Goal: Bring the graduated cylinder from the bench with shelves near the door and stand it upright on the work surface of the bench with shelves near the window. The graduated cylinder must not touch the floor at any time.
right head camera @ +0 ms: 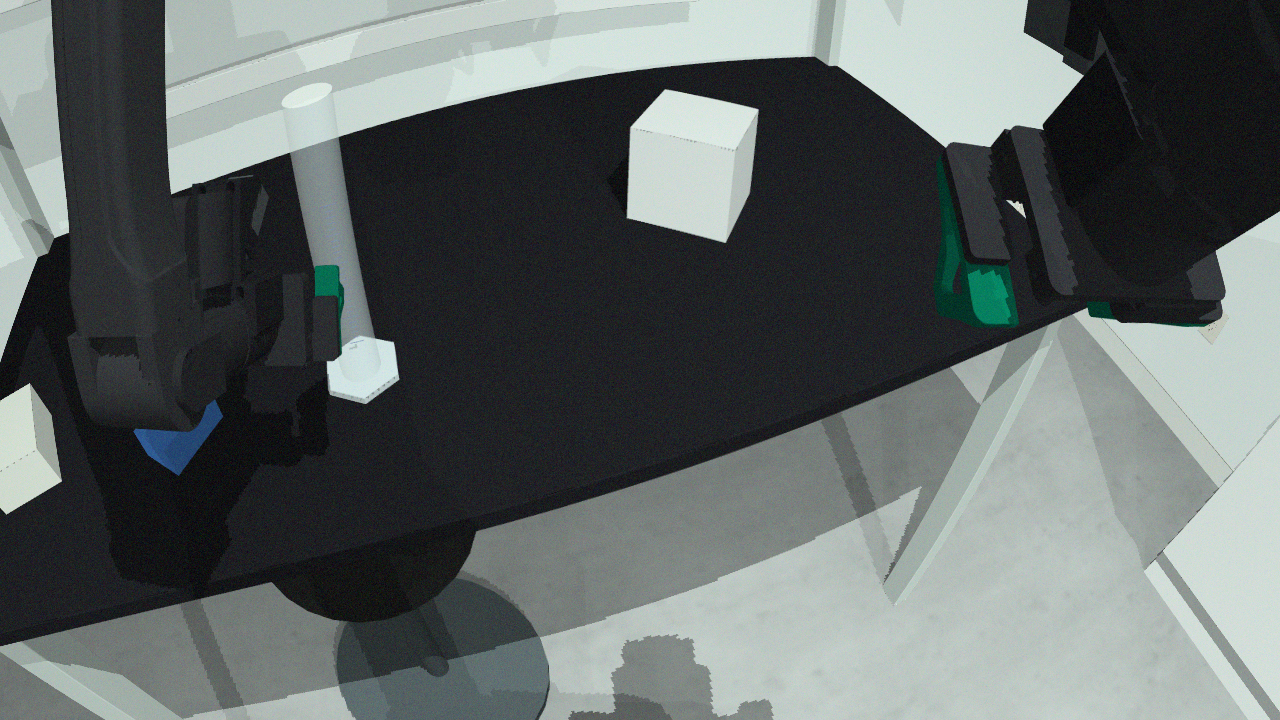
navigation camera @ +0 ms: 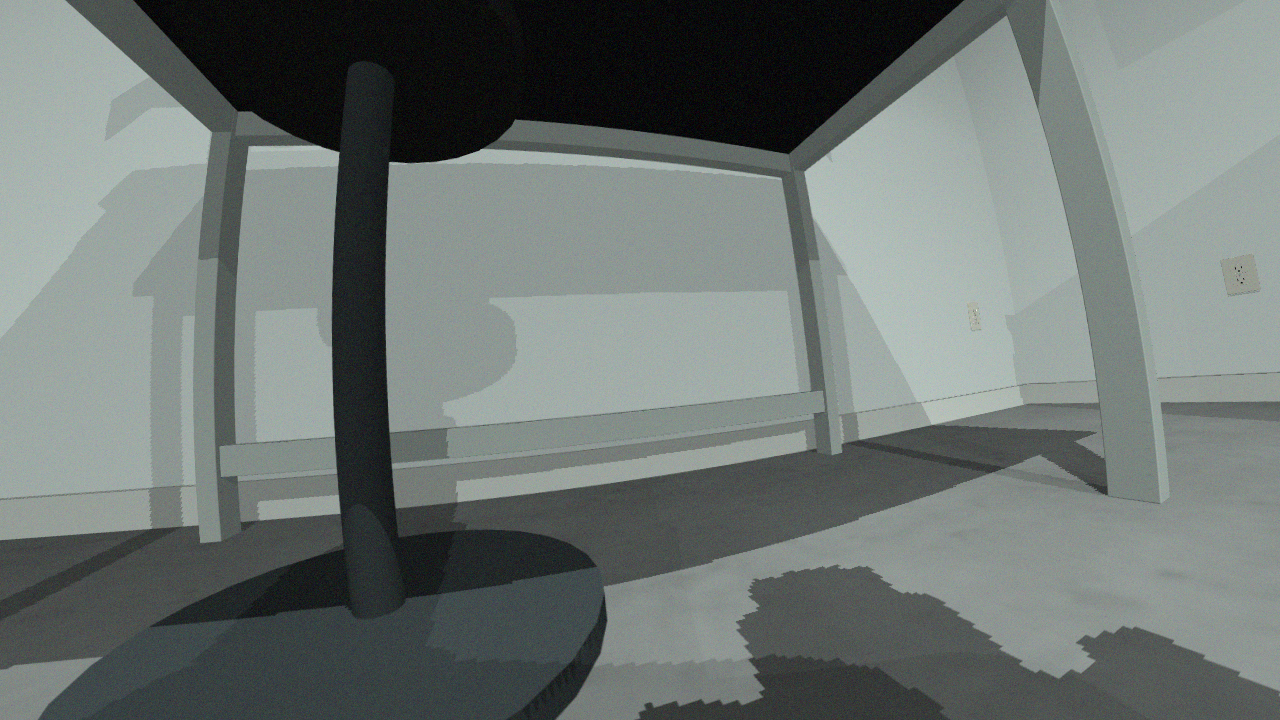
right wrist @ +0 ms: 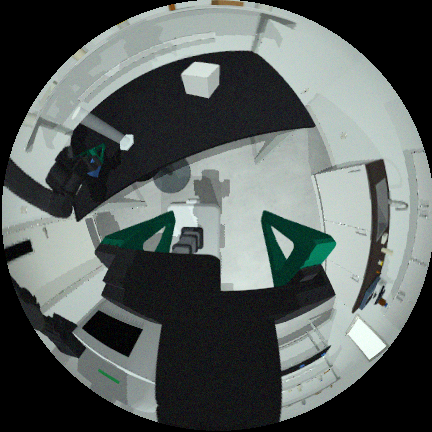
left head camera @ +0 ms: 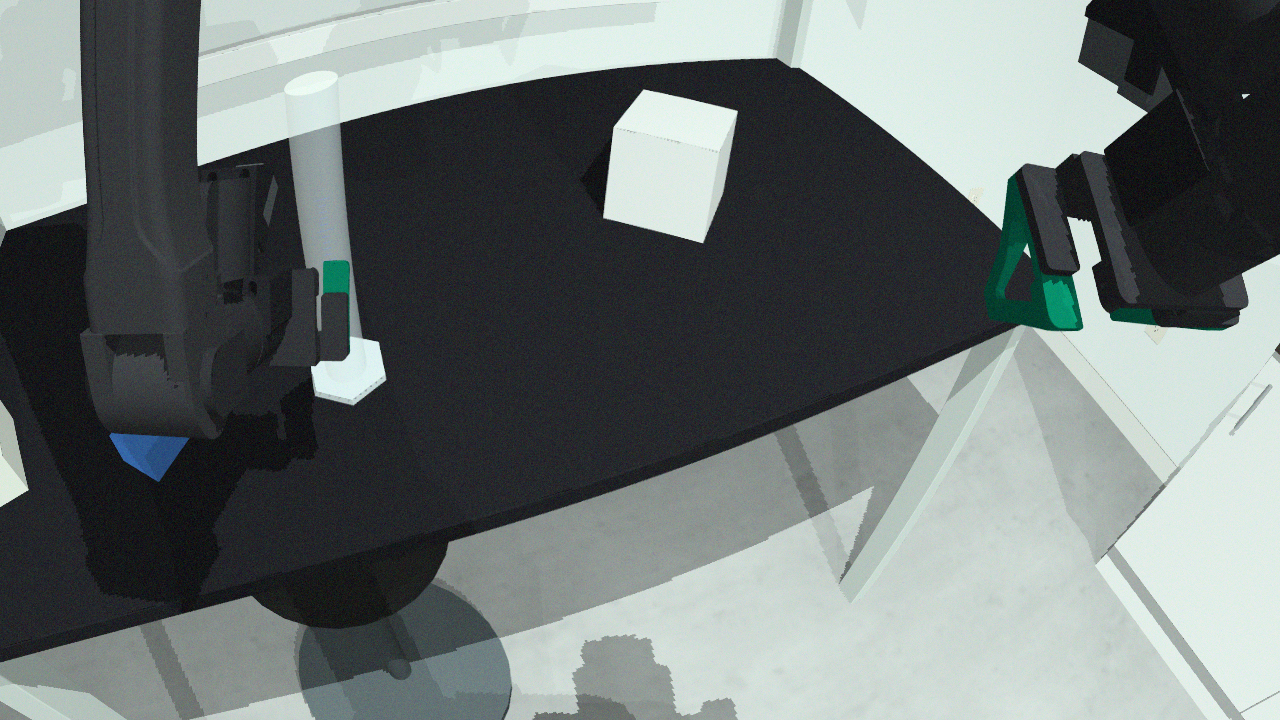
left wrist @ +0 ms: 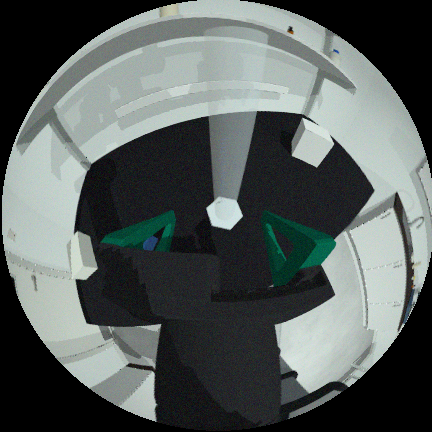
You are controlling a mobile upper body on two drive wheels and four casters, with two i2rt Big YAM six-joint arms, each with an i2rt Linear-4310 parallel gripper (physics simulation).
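Frame: origin at the left arm's base, x ahead, y left, z up, level; millimetres.
Seen in the pictures: left gripper, between the fingertips: [right head camera: 294, 297] [right wrist: 96, 146] [left wrist: 217, 214]; right gripper, between the fingertips: [right head camera: 1019, 302] [right wrist: 217, 214] [left head camera: 1054, 307].
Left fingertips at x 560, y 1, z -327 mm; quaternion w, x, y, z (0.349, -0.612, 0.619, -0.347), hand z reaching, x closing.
Note:
Pixels of each thing's middle, then the offset from my left fingertips to it. Level surfaces: height alone.
- graduated cylinder, middle of its body: [left head camera: 325, 242] [right head camera: 332, 246] [left wrist: 227, 166] [right wrist: 104, 128] 78 mm ahead, 14 mm right, 8 mm down
- black bench top, height of its surface: 169 mm down
- white block, middle of its body: [right head camera: 694, 161] [left head camera: 672, 161] [left wrist: 310, 141] [right wrist: 201, 78] 359 mm ahead, 367 mm right, 104 mm down
- blue block, middle of its body: [left head camera: 156, 427] [right head camera: 178, 423] [left wrist: 137, 247] 21 mm back, 195 mm left, 149 mm down
- cream block, middle of its body: [right head camera: 17, 447] [left wrist: 80, 255] 77 mm back, 432 mm left, 140 mm down
- stool, middle of its body: [navigation camera: 359, 320] [left head camera: 369, 608] [right head camera: 403, 605] 104 mm ahead, 80 mm left, 763 mm down
The graduated cylinder [left head camera: 320, 197] [right head camera: 324, 197] [left wrist: 231, 155] [right wrist: 102, 128], pale and translucent with a hexagonal base, stands upright on the black bench top [left head camera: 554, 358] [right head camera: 581, 358] [left wrist: 175, 175] [right wrist: 240, 100]. My left gripper [left head camera: 336, 308] [right head camera: 327, 308] [left wrist: 217, 214] is open and low beside the cylinder's lower part. In the left wrist view the base shows centred between its fingertips, a little ahead of them; the exact gap is unclear. In the head views its arm hides part of the bench. My right gripper [left head camera: 1096, 313] [right head camera: 1051, 308] [right wrist: 217, 214] is open and empty, off the bench's front right.
A white block [left head camera: 666, 179] [right head camera: 684, 179] [left wrist: 310, 145] stands right of the cylinder. A blue block [left head camera: 152, 454] [right head camera: 179, 443] [left wrist: 150, 243] lies partly hidden by the left arm. A cream block [right head camera: 26, 447] [left wrist: 82, 255] is farther left. A stool [left head camera: 402, 662] [navigation camera: 365, 313] stands under the front edge.

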